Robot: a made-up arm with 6 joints.
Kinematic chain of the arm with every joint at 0, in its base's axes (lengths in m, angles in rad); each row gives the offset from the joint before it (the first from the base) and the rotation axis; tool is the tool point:
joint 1: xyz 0 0 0.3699 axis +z
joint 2: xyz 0 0 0 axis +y
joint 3: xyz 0 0 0.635 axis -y
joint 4: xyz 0 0 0 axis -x
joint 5: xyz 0.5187 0 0 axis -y
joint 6: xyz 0 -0.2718 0 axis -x
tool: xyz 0 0 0
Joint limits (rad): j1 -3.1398..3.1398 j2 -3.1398..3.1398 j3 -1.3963..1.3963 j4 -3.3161..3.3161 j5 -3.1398..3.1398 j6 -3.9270..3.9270
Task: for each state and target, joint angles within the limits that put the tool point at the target. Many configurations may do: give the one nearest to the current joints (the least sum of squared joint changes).
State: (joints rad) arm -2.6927 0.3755 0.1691 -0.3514 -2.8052 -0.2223
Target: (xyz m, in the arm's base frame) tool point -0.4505 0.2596 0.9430
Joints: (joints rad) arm -3.1398 -0.1125 -0.0741 -0.2906 -2.8052 -0.2223
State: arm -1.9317 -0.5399 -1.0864 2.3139 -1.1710 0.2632
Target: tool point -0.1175 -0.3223 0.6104
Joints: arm -2.3086 -0.1633 -1.3371 2.0689 -1.1710 0.2632
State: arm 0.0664 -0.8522 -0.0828 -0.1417 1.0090 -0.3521
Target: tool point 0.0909 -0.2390 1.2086
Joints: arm 0.2427 -0.6428 0.2190 -0.3656 1.0090 -0.3521
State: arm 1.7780 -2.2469 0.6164 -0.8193 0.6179 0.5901
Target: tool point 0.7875 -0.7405 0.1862
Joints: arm 2.1856 -2.1328 1.0283 -0.6514 0.6179 0.5901
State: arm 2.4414 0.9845 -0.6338 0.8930 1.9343 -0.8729
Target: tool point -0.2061 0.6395 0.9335
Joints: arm 2.1464 0.1479 -0.3487 0.8702 1.9343 -0.8729
